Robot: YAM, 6 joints.
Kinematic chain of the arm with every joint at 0, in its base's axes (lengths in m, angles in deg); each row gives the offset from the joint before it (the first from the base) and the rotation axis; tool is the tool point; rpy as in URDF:
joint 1: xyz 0 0 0.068 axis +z
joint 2: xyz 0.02 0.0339 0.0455 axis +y
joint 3: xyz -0.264 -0.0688 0 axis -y
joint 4: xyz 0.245 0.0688 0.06 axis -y
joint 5: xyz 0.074 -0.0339 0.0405 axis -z
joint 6: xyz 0.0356 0 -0.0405 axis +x
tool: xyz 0 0 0 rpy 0 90 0
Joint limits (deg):
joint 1: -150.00..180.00
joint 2: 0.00..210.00
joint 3: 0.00..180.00
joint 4: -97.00..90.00
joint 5: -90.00..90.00
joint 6: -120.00..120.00
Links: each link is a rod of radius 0.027 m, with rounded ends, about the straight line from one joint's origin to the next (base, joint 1, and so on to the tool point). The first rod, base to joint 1, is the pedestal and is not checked.
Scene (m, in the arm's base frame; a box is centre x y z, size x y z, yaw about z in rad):
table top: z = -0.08
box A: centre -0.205 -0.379 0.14 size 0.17 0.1 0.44 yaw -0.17
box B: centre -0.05 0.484 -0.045 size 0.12 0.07 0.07 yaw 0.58
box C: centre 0.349 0.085 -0.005 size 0.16 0.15 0.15 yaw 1
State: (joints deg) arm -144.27 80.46 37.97 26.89 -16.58 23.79
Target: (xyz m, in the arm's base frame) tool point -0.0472 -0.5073 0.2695
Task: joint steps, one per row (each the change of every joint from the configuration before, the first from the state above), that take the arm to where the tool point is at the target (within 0.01 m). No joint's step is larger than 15 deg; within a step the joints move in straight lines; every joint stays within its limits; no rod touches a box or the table.
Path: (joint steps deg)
1: 9.33 -0.33 -0.16 -12.62 -5.17 -14.02
2: 9.32 -0.33 -0.16 -12.62 -5.17 -14.03
3: 9.33 -0.34 -0.17 -12.62 -5.16 -14.02
4: 9.33 -0.33 -0.16 -12.62 -5.17 -14.02
5: 9.33 -0.33 -0.16 -12.63 -5.17 -14.02
6: 0.24 8.61 10.88 13.67 5.36 14.02
7: 0.25 8.61 10.89 13.66 5.35 14.02
8: 0.25 8.61 10.88 13.66 5.36 14.02
9: 0.25 8.61 10.89 13.67 5.35 14.03
10: 0.24 8.62 10.88 13.66 5.36 14.02

